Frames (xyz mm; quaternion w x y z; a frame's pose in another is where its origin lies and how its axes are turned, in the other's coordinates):
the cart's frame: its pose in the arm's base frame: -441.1 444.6 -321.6 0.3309 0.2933 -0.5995 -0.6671
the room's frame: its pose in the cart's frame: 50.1 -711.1 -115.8 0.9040 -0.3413 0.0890 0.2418
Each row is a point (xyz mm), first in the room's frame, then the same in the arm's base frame.
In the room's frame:
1: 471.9 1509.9 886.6
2: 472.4 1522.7 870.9
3: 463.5 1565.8 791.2
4: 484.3 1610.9 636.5
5: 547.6 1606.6 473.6
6: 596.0 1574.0 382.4
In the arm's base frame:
1: 202.6 330.4 652.7
2: 221.2 323.4 648.7
3: 300.7 298.6 611.8
4: 414.5 215.4 531.0
5: 482.3 89.9 430.0
6: 492.7 7.6 360.4

